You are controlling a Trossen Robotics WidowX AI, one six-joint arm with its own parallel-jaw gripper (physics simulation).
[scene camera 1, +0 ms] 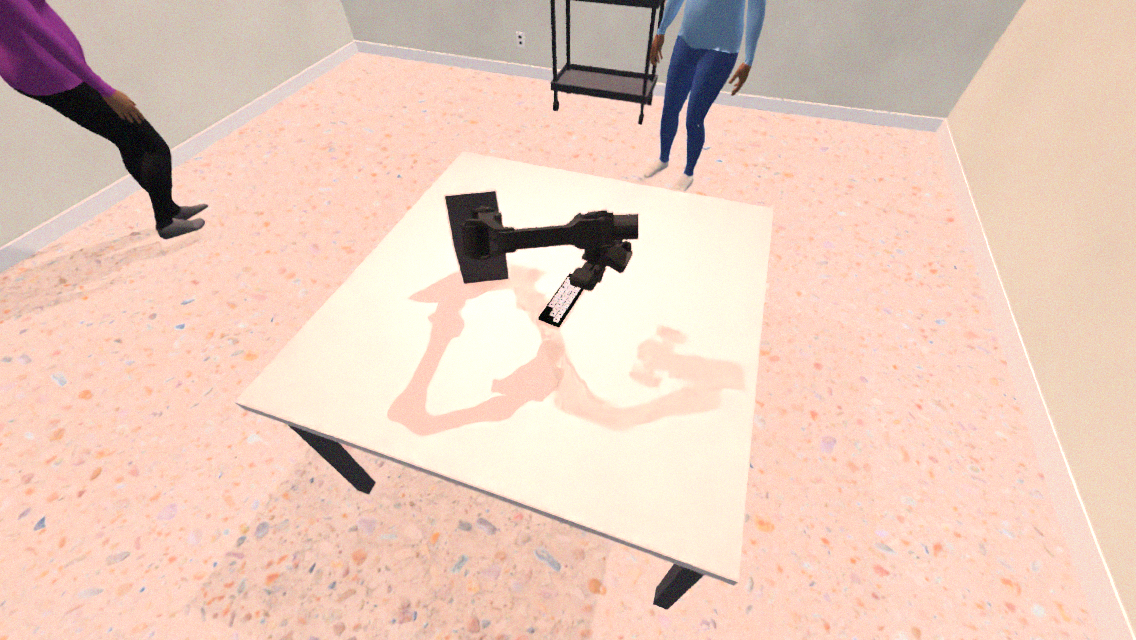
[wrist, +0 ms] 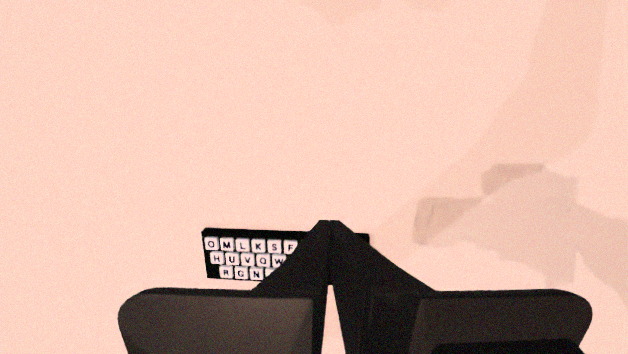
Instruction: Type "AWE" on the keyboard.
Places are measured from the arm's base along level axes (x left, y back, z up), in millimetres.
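Pixels of known places: gripper, fingertip midpoint: [scene camera 1: 598, 281] [wrist: 328, 229].
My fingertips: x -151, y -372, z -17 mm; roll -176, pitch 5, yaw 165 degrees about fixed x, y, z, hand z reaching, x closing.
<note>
Behind a point stands the place of what it marks.
A small black keyboard [scene camera 1: 563, 301] {z -201, x -81, y -256 mm} [wrist: 245, 259] {z -200, x -16, y -267 mm} with white keys lies flat on the table. In the wrist view its visible rows read O M L K S F, then H U V Q or O, and W, then R G N. The keys farther right, where any A or E key would show, are hidden behind the fingers. My gripper [wrist: 328, 229] {z -17, x -151, y -372 mm} is shut and empty. In the wrist view its fingertips overlap the right part of the keyboard, near its upper edge. In the scene view the gripper covers the keyboard's far end; its fingertips and their height above the keys cannot be made out.
The white table [scene camera 1: 508, 469] {z -218, x -617, y -250 mm} carries the arm's dark base plate [scene camera 1: 484, 268] {z -160, x -36, y 12 mm} near its far left side. The arm's shadows fall across the table. A black cart [scene camera 1: 604, 83] and a person in blue [scene camera 1: 699, 79] stand behind the table. A person in purple [scene camera 1: 47, 47] is at the left.
</note>
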